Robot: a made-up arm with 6 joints. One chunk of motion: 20 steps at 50 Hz.
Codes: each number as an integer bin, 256 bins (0 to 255) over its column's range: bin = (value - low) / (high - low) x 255, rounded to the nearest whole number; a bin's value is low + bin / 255 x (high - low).
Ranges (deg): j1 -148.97..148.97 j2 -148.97..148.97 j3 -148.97..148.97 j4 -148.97..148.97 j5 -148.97..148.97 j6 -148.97..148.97
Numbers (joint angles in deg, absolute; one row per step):
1: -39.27 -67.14 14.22 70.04 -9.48 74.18
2: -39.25 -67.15 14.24 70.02 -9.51 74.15
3: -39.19 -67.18 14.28 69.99 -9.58 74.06
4: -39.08 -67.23 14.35 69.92 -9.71 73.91
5: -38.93 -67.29 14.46 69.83 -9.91 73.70
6: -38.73 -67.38 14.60 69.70 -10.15 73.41
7: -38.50 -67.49 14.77 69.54 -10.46 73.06
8: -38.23 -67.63 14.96 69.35 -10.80 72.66
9: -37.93 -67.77 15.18 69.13 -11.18 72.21
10: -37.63 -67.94 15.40 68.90 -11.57 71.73
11: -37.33 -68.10 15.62 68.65 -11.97 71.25
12: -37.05 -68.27 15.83 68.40 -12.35 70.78
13: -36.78 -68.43 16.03 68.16 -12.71 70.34
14: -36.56 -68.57 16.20 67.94 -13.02 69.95
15: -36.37 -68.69 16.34 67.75 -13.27 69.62
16: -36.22 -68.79 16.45 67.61 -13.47 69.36
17: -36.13 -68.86 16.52 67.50 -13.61 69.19
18: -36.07 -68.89 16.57 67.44 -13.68 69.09
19: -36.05 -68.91 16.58 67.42 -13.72 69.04
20: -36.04 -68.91 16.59 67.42 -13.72 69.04
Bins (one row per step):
1: 94 70 140 187 119 191
2: 94 70 140 187 119 191
3: 94 70 140 187 119 191
4: 94 70 140 187 119 191
5: 94 70 140 187 119 191
6: 94 70 140 187 119 190
7: 95 70 140 187 119 190
8: 95 70 140 187 118 190
9: 95 69 140 187 118 189
10: 95 69 141 186 118 189
11: 96 69 141 186 117 188
12: 96 69 141 186 117 188
13: 96 69 141 186 117 188
14: 96 69 141 186 116 187
15: 96 69 141 185 116 187
16: 97 69 142 185 116 187
17: 97 69 142 185 116 187
18: 97 69 142 185 116 187
19: 97 69 142 185 116 187
20: 97 69 142 185 116 187

